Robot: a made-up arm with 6 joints.
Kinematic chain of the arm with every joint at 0, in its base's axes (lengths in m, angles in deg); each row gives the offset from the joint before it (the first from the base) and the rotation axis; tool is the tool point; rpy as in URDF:
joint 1: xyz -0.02 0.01 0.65 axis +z
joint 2: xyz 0.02 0.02 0 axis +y
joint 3: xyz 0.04 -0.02 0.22 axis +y
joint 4: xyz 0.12 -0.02 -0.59 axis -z
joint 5: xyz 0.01 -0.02 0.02 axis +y
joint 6: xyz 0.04 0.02 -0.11 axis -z
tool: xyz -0.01 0 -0.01 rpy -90 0 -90
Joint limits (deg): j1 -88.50..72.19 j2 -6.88..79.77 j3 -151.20..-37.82 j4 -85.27..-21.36 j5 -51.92..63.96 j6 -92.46..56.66
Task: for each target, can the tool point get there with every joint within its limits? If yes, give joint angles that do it. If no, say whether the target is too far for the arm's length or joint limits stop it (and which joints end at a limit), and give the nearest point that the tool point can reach.
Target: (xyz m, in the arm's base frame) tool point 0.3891 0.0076 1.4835
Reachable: yes | joints -2.58 1.75 -141.39 -64.89 0.00 -3.38
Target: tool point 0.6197 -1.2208 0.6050
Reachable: no: too far | nearest point 0.4199 -0.8364 0.6193 | short by 0.433 m
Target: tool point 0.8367 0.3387 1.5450
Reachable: no: too far | nearest point 0.6165 0.2542 1.3098 | short by 0.333 m
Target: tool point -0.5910 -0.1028 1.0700
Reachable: no: joint limits stop it (at a limit: joint 1, joint 2, joint 5) | nearest point -0.1174 -0.2309 1.4989 | short by 0.652 m
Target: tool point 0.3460 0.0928 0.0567
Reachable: yes | joints 20.68 57.40 -60.73 -70.62 35.58 20.20
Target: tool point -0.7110 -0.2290 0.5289
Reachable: no: joint limits stop it (at a limit: joint 1, joint 3, joint 5) | nearest point -0.1087 -0.4974 0.3576 | short by 0.681 m
